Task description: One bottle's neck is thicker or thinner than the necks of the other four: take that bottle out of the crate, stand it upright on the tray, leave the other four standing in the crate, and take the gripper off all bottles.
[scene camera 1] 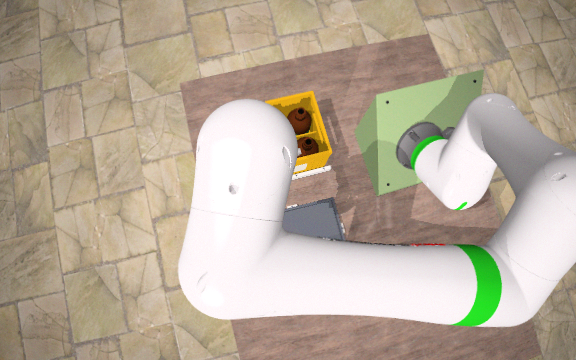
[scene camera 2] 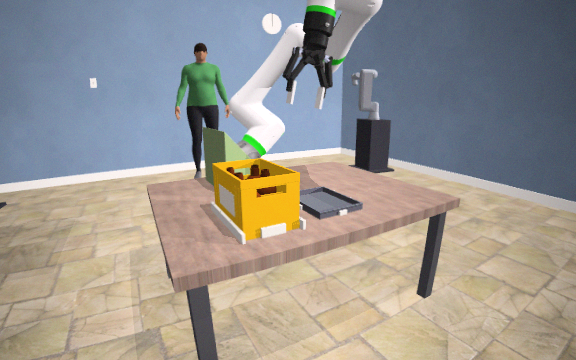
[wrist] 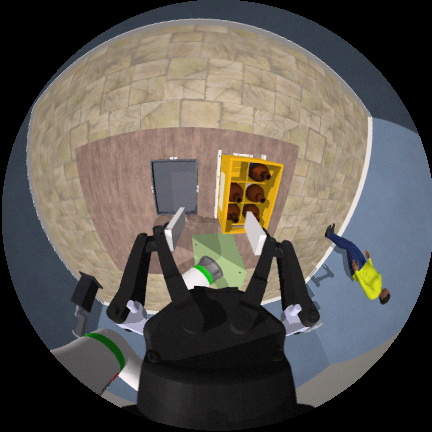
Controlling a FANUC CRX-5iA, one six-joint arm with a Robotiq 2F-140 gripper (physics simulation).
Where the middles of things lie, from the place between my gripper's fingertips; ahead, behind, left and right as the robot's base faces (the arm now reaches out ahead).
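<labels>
There is the dark grey tray [scene camera 1: 320,218], and measured from my hand it sits 350 mm below, 120 mm to the left and 80 mm behind.
</labels>
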